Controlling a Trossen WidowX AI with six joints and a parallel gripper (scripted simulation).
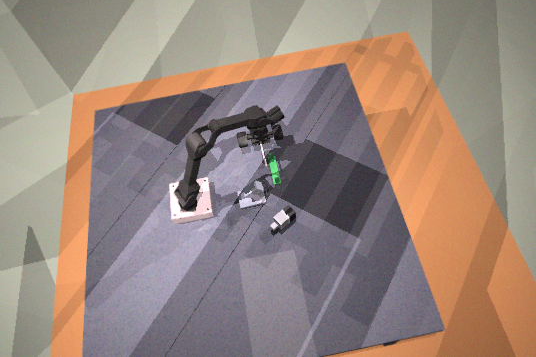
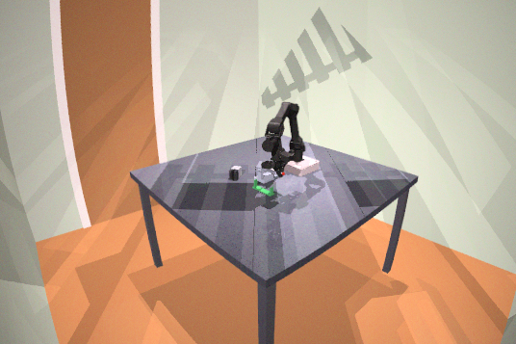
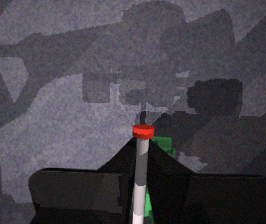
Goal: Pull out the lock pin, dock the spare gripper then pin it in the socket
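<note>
Right now my gripper tip is 8 cm to the left of the green bracket, 7 cm above it and 5 cm short of it. Round my gripper tip: spare gripper 33 cm to the right, 7 cm below, 7 cm ahead; grey mount 20 cm to the right, 4 cm below, 4 cm behind.
</note>
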